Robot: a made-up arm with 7 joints. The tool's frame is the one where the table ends. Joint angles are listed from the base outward.
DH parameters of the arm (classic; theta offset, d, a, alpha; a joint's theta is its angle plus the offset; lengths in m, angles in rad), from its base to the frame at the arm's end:
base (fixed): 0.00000 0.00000 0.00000 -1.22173
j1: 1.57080 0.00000 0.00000 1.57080
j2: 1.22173 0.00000 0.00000 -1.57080
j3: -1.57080 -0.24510 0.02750 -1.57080
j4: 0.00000 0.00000 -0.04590 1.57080
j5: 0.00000 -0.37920 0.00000 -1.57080
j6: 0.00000 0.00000 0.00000 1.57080
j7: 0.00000 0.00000 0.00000 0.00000
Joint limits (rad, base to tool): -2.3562..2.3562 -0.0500..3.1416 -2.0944..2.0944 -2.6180..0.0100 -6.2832..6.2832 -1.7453..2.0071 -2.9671..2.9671
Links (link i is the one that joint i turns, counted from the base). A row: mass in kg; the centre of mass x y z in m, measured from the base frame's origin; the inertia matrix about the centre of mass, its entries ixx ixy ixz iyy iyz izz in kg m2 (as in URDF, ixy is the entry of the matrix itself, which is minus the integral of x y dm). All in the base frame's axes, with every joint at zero. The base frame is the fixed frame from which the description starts. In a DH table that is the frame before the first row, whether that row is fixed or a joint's. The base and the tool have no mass.
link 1: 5.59; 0.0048 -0.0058 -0.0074; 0.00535 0 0 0.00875 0.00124 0.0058
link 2: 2.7; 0.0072 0.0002 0.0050; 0.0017 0 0 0.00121 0 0.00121
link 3: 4.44; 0.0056 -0.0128 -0.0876; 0.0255 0 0.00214 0.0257 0 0.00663
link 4: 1.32; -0.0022 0.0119 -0.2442; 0.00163 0 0 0.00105 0 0.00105
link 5: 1.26; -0.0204 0.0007 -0.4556; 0.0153 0 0 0.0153 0 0.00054
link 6: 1; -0.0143 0.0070 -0.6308; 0.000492 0 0 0.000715 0 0.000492
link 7: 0.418; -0.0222 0.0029 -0.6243; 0.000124 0 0 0.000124 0 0.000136
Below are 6 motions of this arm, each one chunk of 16 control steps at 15 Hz.
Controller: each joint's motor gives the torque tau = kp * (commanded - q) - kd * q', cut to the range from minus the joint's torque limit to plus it. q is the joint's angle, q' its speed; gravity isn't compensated. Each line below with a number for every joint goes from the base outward.
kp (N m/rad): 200 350 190 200 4 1.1 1.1
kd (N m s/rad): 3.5 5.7 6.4 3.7 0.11 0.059 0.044
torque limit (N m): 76 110 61 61 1.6 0.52 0.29
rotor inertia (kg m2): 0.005 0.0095 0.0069 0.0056 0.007 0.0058 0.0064
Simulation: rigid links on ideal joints. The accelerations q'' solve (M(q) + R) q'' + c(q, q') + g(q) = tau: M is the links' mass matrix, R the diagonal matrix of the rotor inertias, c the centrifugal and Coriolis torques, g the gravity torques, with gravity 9.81 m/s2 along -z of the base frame. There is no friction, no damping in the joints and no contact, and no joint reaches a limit. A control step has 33 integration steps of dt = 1/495 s. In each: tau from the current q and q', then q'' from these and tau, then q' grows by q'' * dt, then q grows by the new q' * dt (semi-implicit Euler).
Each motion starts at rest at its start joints. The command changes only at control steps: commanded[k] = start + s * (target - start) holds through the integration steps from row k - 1 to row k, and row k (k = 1, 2, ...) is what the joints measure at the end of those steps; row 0 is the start. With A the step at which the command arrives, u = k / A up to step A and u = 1 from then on. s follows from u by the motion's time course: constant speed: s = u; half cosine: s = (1 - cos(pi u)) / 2; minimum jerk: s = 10 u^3 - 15 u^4 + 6 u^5; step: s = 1 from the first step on.
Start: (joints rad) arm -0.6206 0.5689 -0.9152 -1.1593 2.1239 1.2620 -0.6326
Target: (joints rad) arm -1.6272 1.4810 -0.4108 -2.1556 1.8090 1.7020 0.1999
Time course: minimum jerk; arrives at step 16
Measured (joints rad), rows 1 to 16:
1: -0.5921 0.5584 -0.9212 -1.1505 2.1155 1.2527 -0.6355
2: -0.5474 0.5656 -0.9452 -1.1555 2.1103 1.2482 -0.6371
3: -0.5429 0.6007 -0.9523 -1.1778 2.1076 1.2758 -0.6236
4: -0.6043 0.6599 -0.9269 -1.2284 2.0879 1.3234 -0.5865
5: -0.7173 0.7344 -0.8748 -1.3114 2.0523 1.3626 -0.5263
6: -0.8490 0.8211 -0.8116 -1.4215 2.0184 1.3837 -0.4468
7: -0.9745 0.9204 -0.7498 -1.5437 1.9924 1.4034 -0.3512
8: -1.0879 1.0292 -0.6926 -1.6645 1.9652 1.4434 -0.2442
9: -1.1985 1.1380 -0.6376 -1.7808 1.9307 1.5089 -0.1335
10: -1.3148 1.2370 -0.5809 -1.8950 1.8962 1.5852 -0.0292
11: -1.4290 1.3224 -0.5223 -2.0022 1.8710 1.6495 0.0618
12: -1.5199 1.3921 -0.4707 -2.0890 1.8540 1.6896 0.1365
13: -1.5729 1.4402 -0.4390 -2.1460 1.8412 1.7104 0.1928
14: -1.5922 1.4654 -0.4293 -2.1744 1.8345 1.7229 0.2272
15: -1.5930 1.4736 -0.4315 -2.1821 1.8348 1.7332 0.2382
16: -1.5882 1.4734 -0.4359 -2.1800 1.8371 1.7408 0.2304

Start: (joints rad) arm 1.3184 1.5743 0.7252 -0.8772 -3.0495 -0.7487 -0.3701
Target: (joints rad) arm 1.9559 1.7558 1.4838 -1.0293 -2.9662 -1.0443 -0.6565
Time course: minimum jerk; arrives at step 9
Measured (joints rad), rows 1 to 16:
1: 1.3145 1.5611 0.7110 -0.9032 -3.0413 -0.7458 -0.3711
2: 1.3657 1.5679 0.7384 -0.9108 -3.0113 -0.7369 -0.3804
3: 1.4558 1.5940 0.8362 -0.9133 -3.0059 -0.7531 -0.4094
4: 1.5743 1.6383 0.9767 -0.9411 -3.0128 -0.8095 -0.4617
5: 1.7037 1.6956 1.1355 -0.9846 -2.9980 -0.8873 -0.5295
6: 1.8238 1.7507 1.2828 -1.0290 -2.9669 -0.9583 -0.5963
7: 1.9144 1.7876 1.3886 -1.0599 -2.9401 -1.0051 -0.6463
8: 1.9616 1.7982 1.4411 -1.0686 -2.9297 -1.0263 -0.6718
9: 1.9709 1.7879 1.4530 -1.0591 -2.9361 -1.0311 -0.6741
10: 1.9710 1.7735 1.4533 -1.0457 -2.9499 -1.0325 -0.6638
11: 1.9711 1.7695 1.4525 -1.0417 -2.9575 -1.0380 -0.6537
12: 1.9710 1.7768 1.4526 -1.0482 -2.9531 -1.0431 -0.6497
13: 1.9711 1.7857 1.4534 -1.0565 -2.9434 -1.0410 -0.6505
14: 1.9714 1.7876 1.4536 -1.0585 -2.9387 -1.0321 -0.6525
15: 1.9715 1.7825 1.4532 -1.0540 -2.9422 -1.0242 -0.6541
16: 1.9714 1.7771 1.4529 -1.0489 -2.9486 -1.0239 -0.6556

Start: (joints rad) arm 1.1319 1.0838 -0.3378 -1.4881 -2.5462 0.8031 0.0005
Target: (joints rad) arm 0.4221 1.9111 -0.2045 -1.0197 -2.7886 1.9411 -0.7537
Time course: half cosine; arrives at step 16
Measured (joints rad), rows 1 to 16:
1: 1.0985 1.0675 -0.3482 -1.4763 -2.5569 0.7908 -0.0048
2: 1.0624 1.0838 -0.3543 -1.4881 -2.5693 0.7800 -0.0248
3: 1.0250 1.1293 -0.3432 -1.4619 -2.5750 0.8121 -0.0605
4: 0.9914 1.1918 -0.3273 -1.4188 -2.5876 0.8797 -0.1082
5: 0.9482 1.2542 -0.3188 -1.3798 -2.6124 0.9650 -0.1661
6: 0.8900 1.3191 -0.3134 -1.3467 -2.6401 1.0612 -0.2341
7: 0.8239 1.3945 -0.3026 -1.3083 -2.6628 1.1688 -0.3103
8: 0.7576 1.4782 -0.2865 -1.2616 -2.6829 1.2844 -0.3898
9: 0.6935 1.5605 -0.2710 -1.2150 -2.7050 1.4016 -0.4675
10: 0.6327 1.6355 -0.2589 -1.1743 -2.7282 1.5162 -0.5399
11: 0.5779 1.7032 -0.2493 -1.1373 -2.7492 1.6260 -0.6057
12: 0.5304 1.7632 -0.2408 -1.1026 -2.7675 1.7260 -0.6633
13: 0.4901 1.8128 -0.2328 -1.0742 -2.7824 1.8108 -0.7112
14: 0.4597 1.8490 -0.2261 -1.0547 -2.7918 1.8769 -0.7473
15: 0.4422 1.8697 -0.2224 -1.0433 -2.7961 1.9223 -0.7702
16: 0.4385 1.8735 -0.2224 -1.0404 -2.7976 1.9444 -0.7788

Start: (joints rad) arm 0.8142 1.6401 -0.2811 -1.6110 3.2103 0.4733 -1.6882
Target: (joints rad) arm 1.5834 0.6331 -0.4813 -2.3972 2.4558 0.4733 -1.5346
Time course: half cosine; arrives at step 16
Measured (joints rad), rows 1 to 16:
1: 0.8108 1.6020 -0.2870 -1.6230 3.1976 0.4678 -1.6905
2: 0.8400 1.5649 -0.3048 -1.6611 3.1810 0.4728 -1.6915
3: 0.8810 1.5157 -0.3201 -1.6893 3.1499 0.4875 -1.6850
4: 0.9277 1.4538 -0.3327 -1.7321 3.0926 0.4856 -1.6742
5: 0.9789 1.3754 -0.3467 -1.7941 3.0272 0.4711 -1.6621
6: 1.0400 1.2869 -0.3638 -1.8631 2.9643 0.4620 -1.6490
7: 1.1111 1.1935 -0.3824 -1.9324 2.8954 0.4611 -1.6347
8: 1.1864 1.0972 -0.4012 -2.0045 2.8177 0.4609 -1.6192
9: 1.2588 1.0009 -0.4187 -2.0794 2.7407 0.4587 -1.6031
10: 1.3250 0.9090 -0.4330 -2.1530 2.6710 0.4576 -1.5872
11: 1.3851 0.8251 -0.4445 -2.2200 2.6073 0.4585 -1.5728
12: 1.4395 0.7524 -0.4549 -2.2772 2.5494 0.4596 -1.5611
13: 1.4851 0.6938 -0.4644 -2.3227 2.5015 0.4587 -1.5521
14: 1.5179 0.6515 -0.4712 -2.3556 2.4669 0.4556 -1.5455
15: 1.5359 0.6271 -0.4749 -2.3751 2.4464 0.4519 -1.5411
16: 1.5393 0.6218 -0.4756 -2.3797 2.4403 0.4497 -1.5394

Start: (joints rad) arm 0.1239 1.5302 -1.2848 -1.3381 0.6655 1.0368 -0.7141
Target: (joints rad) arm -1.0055 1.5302 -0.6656 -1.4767 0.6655 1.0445 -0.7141
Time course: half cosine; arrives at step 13
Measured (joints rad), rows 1 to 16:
1: 0.1151 1.4971 -1.2830 -1.3350 0.6727 1.0424 -0.7156
2: 0.0832 1.4691 -1.2759 -1.3715 0.6860 1.0430 -0.7213
3: 0.0110 1.4619 -1.2455 -1.3857 0.6925 1.0292 -0.7284
4: -0.1004 1.4768 -1.1872 -1.3822 0.6923 1.0196 -0.7322
5: -0.2348 1.4903 -1.1114 -1.3847 0.6876 1.0269 -0.7305
6: -0.3721 1.4893 -1.0347 -1.4051 0.6818 1.0399 -0.7258
7: -0.5000 1.4821 -0.9663 -1.4314 0.6808 1.0427 -0.7217
8: -0.6180 1.4821 -0.9037 -1.4482 0.6867 1.0378 -0.7191
9: -0.7296 1.4901 -0.8415 -1.4556 0.6927 1.0391 -0.7165
10: -0.8321 1.4984 -0.7813 -1.4638 0.6908 1.0503 -0.7131
11: -0.9139 1.5028 -0.7310 -1.4759 0.6813 1.0593 -0.7101
12: -0.9618 1.5052 -0.6991 -1.4846 0.6723 1.0559 -0.7089
13: -0.9700 1.5068 -0.6894 -1.4844 0.6702 1.0447 -0.7091
14: -0.9505 1.5044 -0.6995 -1.4779 0.6788 1.0427 -0.7085
15: -0.9284 1.4982 -0.7166 -1.4743 0.6955 1.0617 -0.7056
16: -0.9214 1.4939 -0.7260 -1.4767 0.7074 1.0922 -0.7014

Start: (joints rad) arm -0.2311 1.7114 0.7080 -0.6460 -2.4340 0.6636 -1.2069
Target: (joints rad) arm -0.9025 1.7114 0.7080 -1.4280 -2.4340 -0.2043 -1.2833
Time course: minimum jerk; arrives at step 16
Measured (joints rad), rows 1 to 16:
1: -0.2213 1.6793 0.7023 -0.6423 -2.4317 0.6707 -1.2051
2: -0.2111 1.6350 0.6862 -0.6216 -2.4517 0.6480 -1.2061
3: -0.2245 1.6176 0.6786 -0.6322 -2.4844 0.5636 -1.2174
4: -0.2684 1.6342 0.6788 -0.6925 -2.4876 0.4572 -1.2341
5: -0.3322 1.6627 0.6854 -0.7787 -2.4589 0.3867 -1.2443
6: -0.4028 1.6771 0.6930 -0.8647 -2.4336 0.3606 -1.2429
7: -0.4730 1.6725 0.6942 -0.9455 -2.4336 0.3333 -1.2372
8: -0.5433 1.6633 0.6894 -1.0296 -2.4481 0.2583 -1.2383
9: -0.6182 1.6637 0.6858 -1.1218 -2.4551 0.1331 -1.2504
10: -0.6970 1.6749 0.6897 -1.2157 -2.4463 -0.0029 -1.2670
11: -0.7712 1.6878 0.7003 -1.2983 -2.4311 -0.1074 -1.2789
12: -0.8296 1.6943 0.7107 -1.3597 -2.4219 -0.1675 -1.2818
13: -0.8660 1.6937 0.7145 -1.3983 -2.4223 -0.1980 -1.2793
14: -0.8822 1.6898 0.7116 -1.4181 -2.4273 -0.2194 -1.2773
15: -0.8855 1.6862 0.7067 -1.4242 -2.4311 -0.2405 -1.2790
16: -0.8837 1.6839 0.7035 -1.4225 -2.4329 -0.2591 -1.2838

